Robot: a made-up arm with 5 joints. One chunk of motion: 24 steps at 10 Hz.
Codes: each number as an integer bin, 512 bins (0 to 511) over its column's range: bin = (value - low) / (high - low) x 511, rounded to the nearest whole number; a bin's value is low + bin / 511 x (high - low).
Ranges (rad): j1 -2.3..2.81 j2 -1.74..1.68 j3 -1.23..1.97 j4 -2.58..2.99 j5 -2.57..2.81
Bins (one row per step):
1: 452 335 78 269 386
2: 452 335 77 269 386
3: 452 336 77 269 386
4: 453 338 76 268 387
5: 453 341 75 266 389
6: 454 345 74 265 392
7: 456 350 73 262 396
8: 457 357 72 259 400
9: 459 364 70 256 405
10: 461 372 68 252 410
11: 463 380 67 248 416
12: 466 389 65 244 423
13: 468 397 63 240 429
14: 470 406 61 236 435
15: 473 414 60 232 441
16: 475 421 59 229 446
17: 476 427 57 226 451
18: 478 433 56 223 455
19: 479 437 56 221 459
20: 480 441 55 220 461
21: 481 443 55 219 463
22: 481 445 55 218 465
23: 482 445 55 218 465
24: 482 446 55 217 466
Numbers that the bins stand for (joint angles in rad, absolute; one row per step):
1: 2.2200 0.5021 -0.7415 0.3522 1.4940
2: 2.2200 0.5021 -0.7478 0.3522 1.4940
3: 2.2200 0.5088 -0.7478 0.3522 1.4940
4: 2.2300 0.5222 -0.7541 0.3413 1.5045
5: 2.2300 0.5422 -0.7603 0.3195 1.5255
6: 2.2400 0.5690 -0.7666 0.3086 1.5571
7: 2.2600 0.6025 -0.7729 0.2759 1.5992
8: 2.2700 0.6493 -0.7791 0.2432 1.6414
9: 2.2900 0.6962 -0.7916 0.2105 1.6940
10: 2.3100 0.7497 -0.8042 0.1668 1.7466
11: 2.3300 0.8032 -0.8104 0.1232 1.8098
12: 2.3600 0.8635 -0.8230 0.0796 1.8835
13: 2.3800 0.9170 -0.8355 0.0360 1.9467
14: 2.4000 0.9773 -0.8480 -0.0076 2.0098
15: 2.4300 1.0308 -0.8543 -0.0512 2.0730
16: 2.4500 1.0777 -0.8605 -0.0839 2.1257
17: 2.4600 1.1178 -0.8731 -0.1166 2.1783
18: 2.4800 1.1580 -0.8793 -0.1493 2.2204
19: 2.4900 1.1847 -0.8793 -0.1711 2.2625
20: 2.5000 1.2115 -0.8856 -0.1820 2.2836
21: 2.5100 1.2249 -0.8856 -0.1929 2.3046
22: 2.5100 1.2383 -0.8856 -0.2038 2.3257
23: 2.5200 1.2383 -0.8856 -0.2038 2.3257
24: 2.5200 1.2450 -0.8856 -0.2147 2.3362

